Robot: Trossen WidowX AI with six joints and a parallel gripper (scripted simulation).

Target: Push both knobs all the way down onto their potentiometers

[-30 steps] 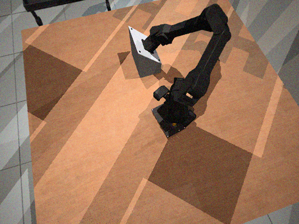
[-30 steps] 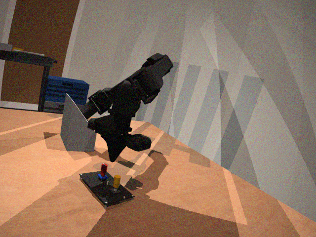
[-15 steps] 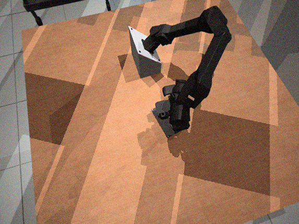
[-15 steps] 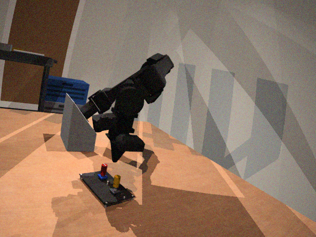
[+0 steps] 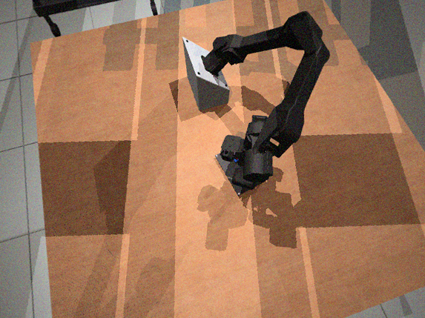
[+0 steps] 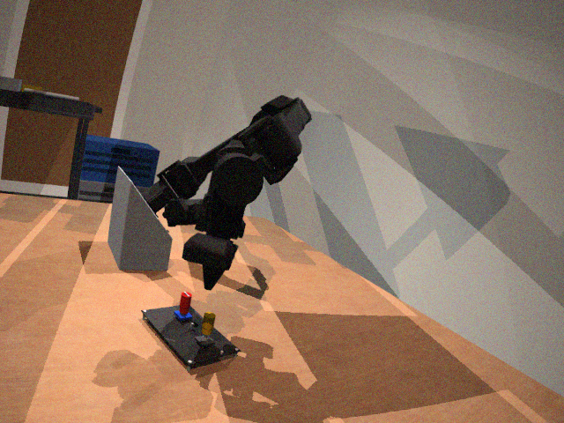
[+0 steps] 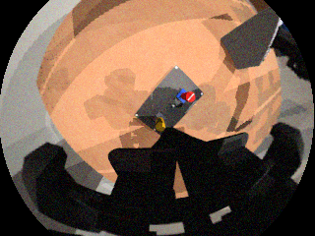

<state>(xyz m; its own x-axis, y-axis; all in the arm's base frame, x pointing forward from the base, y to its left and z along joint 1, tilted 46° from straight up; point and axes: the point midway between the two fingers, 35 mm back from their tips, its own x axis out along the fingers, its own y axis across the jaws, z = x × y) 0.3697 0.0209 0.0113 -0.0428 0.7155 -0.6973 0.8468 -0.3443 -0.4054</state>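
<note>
Now: gripper tip 6 cm above the yellow knob and 1 cm short of it. Also, from my gripper tip: red knob: 6 cm below, 6 cm behind, 1 cm to the right.
</note>
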